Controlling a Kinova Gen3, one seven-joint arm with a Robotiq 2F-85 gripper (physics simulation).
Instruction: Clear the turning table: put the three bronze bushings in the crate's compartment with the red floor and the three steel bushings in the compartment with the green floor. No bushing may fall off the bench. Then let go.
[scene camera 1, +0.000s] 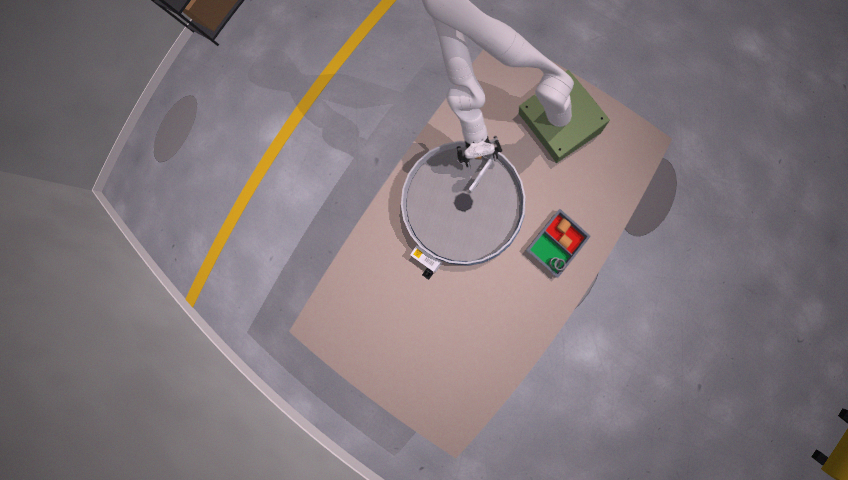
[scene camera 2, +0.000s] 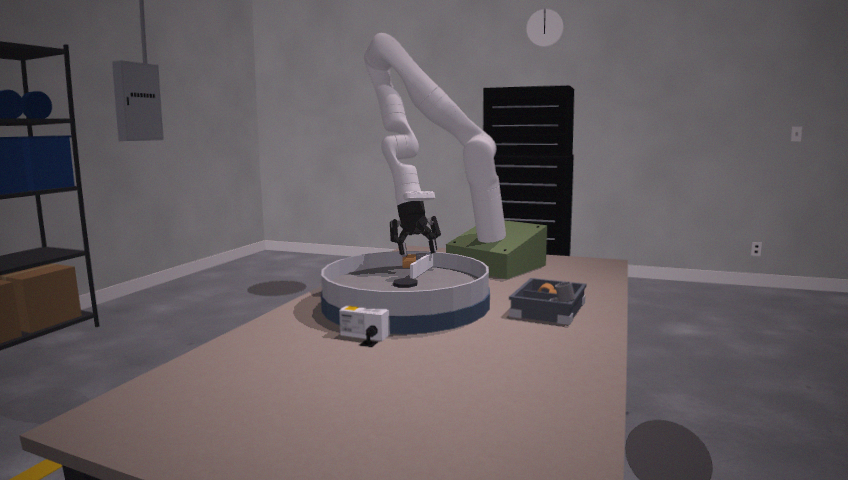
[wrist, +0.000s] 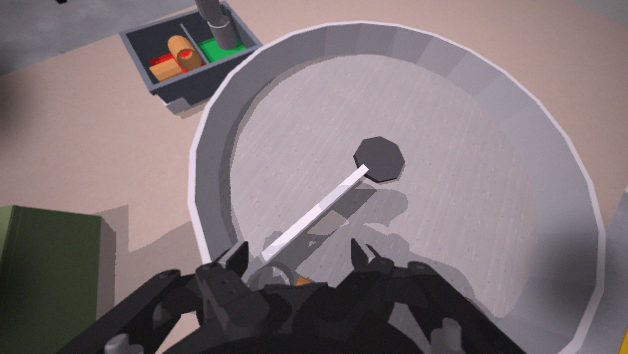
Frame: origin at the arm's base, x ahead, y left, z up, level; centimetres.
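Where they show: gripper, fingertip midpoint: (scene camera 1: 482, 162) (scene camera 2: 419, 254) (wrist: 300, 250); arm's base, origin of the base link: (scene camera 1: 559, 114) (scene camera 2: 491, 237).
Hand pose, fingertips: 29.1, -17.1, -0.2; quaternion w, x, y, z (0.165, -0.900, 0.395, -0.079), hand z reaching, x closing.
Things, the pixels of their top centre, and the offset from my fingertips, as dx, dy, dz. "*": a spot on its surface instead.
- bronze bushing, middle of its top: (wrist: 309, 317) (scene camera 2: 409, 254) -3.1, -3.8, -0.7
- grey ring, surface spot: (wrist: 272, 275) * -3.8, +0.5, -4.5
- crate, middle of its top: (wrist: 192, 39) (scene camera 2: 549, 289) (scene camera 1: 559, 243) +12.0, +35.7, -4.8
- white fence, surface spot: (wrist: 315, 215) (scene camera 1: 481, 172) * +3.1, +1.0, -0.4
- dark hub, middle of its top: (wrist: 379, 157) (scene camera 2: 405, 281) (scene camera 1: 463, 201) +14.5, -0.2, -3.7
- white box, surface spot: (scene camera 2: 364, 322) (scene camera 1: 425, 265) * +39.8, -2.6, -6.1
My gripper (scene camera 1: 479, 155) (scene camera 2: 417, 252) (wrist: 300, 250) is open and empty, pointing down over the back of the turning table (scene camera 1: 452, 231) (scene camera 2: 404, 300) (wrist: 450, 150). A bronze bushing (scene camera 2: 409, 261) (wrist: 303, 281) is on the table below it, mostly hidden in the wrist view. A grey ring (wrist: 272, 275), seemingly a steel bushing, shows near the left finger. The crate (scene camera 1: 541, 264) (scene camera 2: 538, 311) (wrist: 195, 82) holds two bronze bushings on red, one (scene camera 1: 563, 225) (wrist: 182, 47) and another (scene camera 1: 565, 240) (wrist: 166, 70). On green are steel bushings (scene camera 1: 557, 263) (scene camera 2: 564, 291) (wrist: 223, 36), one upright, another higher against it.
A white fence (scene camera 1: 480, 176) (scene camera 2: 419, 267) (wrist: 315, 215) runs from near the dark hub (scene camera 1: 463, 202) (scene camera 2: 405, 283) (wrist: 379, 159) toward the raised rim. A white box (scene camera 1: 424, 259) (scene camera 2: 364, 322) stands at the table's front. The green arm base (scene camera 1: 580, 127) (scene camera 2: 505, 261) (wrist: 50, 265) stands behind the crate.
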